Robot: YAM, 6 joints.
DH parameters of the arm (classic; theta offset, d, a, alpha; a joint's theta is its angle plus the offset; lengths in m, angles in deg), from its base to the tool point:
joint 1: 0 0.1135 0.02 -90
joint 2: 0 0 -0.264 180
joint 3: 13.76 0 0.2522 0
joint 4: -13.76 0 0.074 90
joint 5: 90 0 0 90
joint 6: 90 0.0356 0 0
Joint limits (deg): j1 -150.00..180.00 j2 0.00..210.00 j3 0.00..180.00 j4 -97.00..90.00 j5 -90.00..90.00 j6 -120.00..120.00
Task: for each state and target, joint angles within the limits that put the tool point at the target. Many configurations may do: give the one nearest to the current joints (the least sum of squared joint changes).
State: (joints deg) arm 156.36 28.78 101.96 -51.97 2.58 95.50
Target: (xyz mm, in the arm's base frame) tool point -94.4 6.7 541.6
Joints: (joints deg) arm 174.40 52.64 99.09 -46.76 -4.09 95.50
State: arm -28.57 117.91 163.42 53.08 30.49 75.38
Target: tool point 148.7 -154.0 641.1
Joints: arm -40.53 125.38 177.57 75.12 35.02 75.38
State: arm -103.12 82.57 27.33 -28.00 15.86 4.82
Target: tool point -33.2 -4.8 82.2
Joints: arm -126.29 84.71 5.45 -60.61 42.22 4.82
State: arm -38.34 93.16 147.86 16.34 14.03 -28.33
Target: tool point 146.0 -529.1 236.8
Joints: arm -73.51 132.09 109.55 4.13 16.64 -28.33
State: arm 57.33 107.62 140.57 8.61 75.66 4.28
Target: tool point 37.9 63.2 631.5
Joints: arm 87.89 63.48 113.91 -4.29 86.90 4.28
